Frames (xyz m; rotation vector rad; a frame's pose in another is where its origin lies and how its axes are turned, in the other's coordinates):
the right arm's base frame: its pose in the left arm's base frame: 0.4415 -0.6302 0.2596 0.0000 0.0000 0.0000
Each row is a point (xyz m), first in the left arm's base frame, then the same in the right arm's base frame.
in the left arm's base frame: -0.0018 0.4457 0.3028
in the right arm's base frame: -0.4433 1.0759 0.0432
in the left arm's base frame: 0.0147 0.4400 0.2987
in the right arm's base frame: -0.4268 1.0702 0.0391
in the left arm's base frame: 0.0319 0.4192 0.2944
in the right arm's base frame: -0.4096 1.0494 0.0348
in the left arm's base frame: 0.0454 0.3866 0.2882
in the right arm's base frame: -0.3961 1.0168 0.0286
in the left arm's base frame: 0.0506 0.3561 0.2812
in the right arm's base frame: -0.3909 0.9863 0.0216
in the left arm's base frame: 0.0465 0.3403 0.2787
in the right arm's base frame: -0.3950 0.9705 0.0191
